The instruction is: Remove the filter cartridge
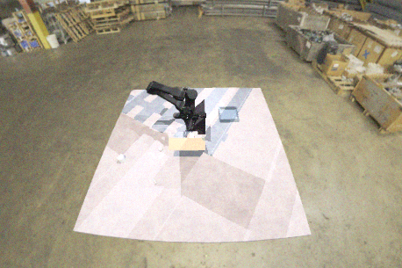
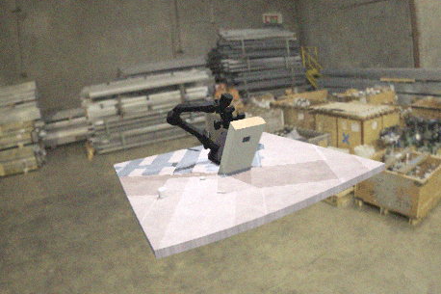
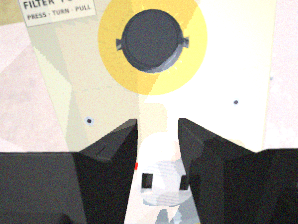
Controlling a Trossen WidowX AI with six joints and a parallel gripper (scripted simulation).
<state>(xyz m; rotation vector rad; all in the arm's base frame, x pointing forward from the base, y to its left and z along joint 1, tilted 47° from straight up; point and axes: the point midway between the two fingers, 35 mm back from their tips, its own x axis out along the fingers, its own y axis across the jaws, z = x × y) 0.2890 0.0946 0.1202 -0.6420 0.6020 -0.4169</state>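
My gripper tip is now 6 cm above the round filter cartridge and 1 cm past it. The rest, counted from my gripper tip: tray 34 cm behind, 32 cm to the left, 23 cm below; then service panel 8 cm below, 3 cm ahead, 1 cm to the right.
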